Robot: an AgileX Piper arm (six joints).
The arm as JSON. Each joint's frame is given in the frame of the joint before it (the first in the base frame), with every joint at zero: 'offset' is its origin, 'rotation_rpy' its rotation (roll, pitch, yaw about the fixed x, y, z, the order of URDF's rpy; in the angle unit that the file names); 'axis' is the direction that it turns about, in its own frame. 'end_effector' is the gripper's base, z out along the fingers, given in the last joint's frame.
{
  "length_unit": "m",
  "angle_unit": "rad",
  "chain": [
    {
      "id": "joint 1",
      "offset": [
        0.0,
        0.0,
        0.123
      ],
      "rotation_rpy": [
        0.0,
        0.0,
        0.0
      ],
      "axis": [
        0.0,
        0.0,
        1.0
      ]
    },
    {
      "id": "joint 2",
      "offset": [
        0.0,
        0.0,
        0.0
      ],
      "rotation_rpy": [
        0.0,
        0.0,
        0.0
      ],
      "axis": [
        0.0,
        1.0,
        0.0
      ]
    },
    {
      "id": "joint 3",
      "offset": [
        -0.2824,
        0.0,
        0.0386
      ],
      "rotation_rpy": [
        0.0,
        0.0,
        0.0
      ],
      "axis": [
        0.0,
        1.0,
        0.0
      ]
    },
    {
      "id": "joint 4",
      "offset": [
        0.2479,
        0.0,
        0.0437
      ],
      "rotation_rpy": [
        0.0,
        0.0,
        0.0
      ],
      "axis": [
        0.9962,
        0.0,
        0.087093
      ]
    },
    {
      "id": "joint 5",
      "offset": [
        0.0,
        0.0,
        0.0
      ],
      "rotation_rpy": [
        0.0,
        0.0,
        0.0
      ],
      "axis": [
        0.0,
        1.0,
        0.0
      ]
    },
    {
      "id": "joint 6",
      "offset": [
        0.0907,
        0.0,
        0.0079
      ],
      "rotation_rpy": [
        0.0,
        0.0,
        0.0
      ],
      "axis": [
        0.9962,
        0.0,
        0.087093
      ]
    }
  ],
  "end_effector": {
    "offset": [
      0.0,
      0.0,
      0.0
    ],
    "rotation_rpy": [
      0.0,
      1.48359,
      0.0
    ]
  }
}
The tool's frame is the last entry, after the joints.
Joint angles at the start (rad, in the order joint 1, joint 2, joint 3, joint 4, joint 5, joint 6):
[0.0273, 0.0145, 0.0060, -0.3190, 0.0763, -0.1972]
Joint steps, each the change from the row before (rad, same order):
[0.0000, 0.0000, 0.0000, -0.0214, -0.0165, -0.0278]
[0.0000, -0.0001, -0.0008, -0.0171, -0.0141, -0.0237]
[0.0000, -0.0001, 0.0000, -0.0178, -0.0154, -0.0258]
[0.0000, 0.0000, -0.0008, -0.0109, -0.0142, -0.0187]
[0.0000, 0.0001, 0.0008, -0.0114, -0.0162, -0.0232]
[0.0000, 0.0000, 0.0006, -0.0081, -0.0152, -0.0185]
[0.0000, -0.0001, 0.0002, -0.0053, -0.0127, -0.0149]
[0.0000, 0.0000, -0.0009, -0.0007, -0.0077, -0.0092]
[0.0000, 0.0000, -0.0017, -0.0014, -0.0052, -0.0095]
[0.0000, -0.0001, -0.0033, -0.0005, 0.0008, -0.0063]
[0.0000, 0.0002, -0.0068, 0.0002, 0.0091, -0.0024]
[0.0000, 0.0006, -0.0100, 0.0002, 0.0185, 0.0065]
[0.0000, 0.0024, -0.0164, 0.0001, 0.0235, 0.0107]
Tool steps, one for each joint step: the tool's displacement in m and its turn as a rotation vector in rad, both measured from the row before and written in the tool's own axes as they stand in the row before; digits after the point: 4 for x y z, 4 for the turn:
[-0.0015, -0.0004, 0.0000, 0.0049, -0.0158, -0.0492]
[-0.0015, -0.0005, 0.0000, 0.0047, -0.0142, -0.0408]
[-0.0014, -0.0004, 0.0000, 0.0047, -0.0148, -0.0436]
[-0.0015, -0.0005, 0.0000, 0.0047, -0.0142, -0.0296]
[-0.0012, -0.0003, 0.0000, 0.0044, -0.0147, -0.0346]
[-0.0012, -0.0003, 0.0000, 0.0044, -0.0140, -0.0266]
[-0.0011, -0.0003, 0.0000, 0.0041, -0.0119, -0.0202]
[-0.0009, -0.0005, 0.0000, 0.0033, -0.0079, -0.0099]
[-0.0009, -0.0006, 0.0000, 0.0030, -0.0061, -0.0109]
[-0.0007, -0.0008, -0.0001, 0.0021, -0.0017, -0.0069]
[-0.0009, -0.0013, -0.0001, 0.0013, 0.0038, -0.0023]
[-0.0008, -0.0018, -0.0001, -0.0001, 0.0106, 0.0066]
[-0.0019, -0.0031, -0.0001, 0.0014, 0.0120, 0.0108]

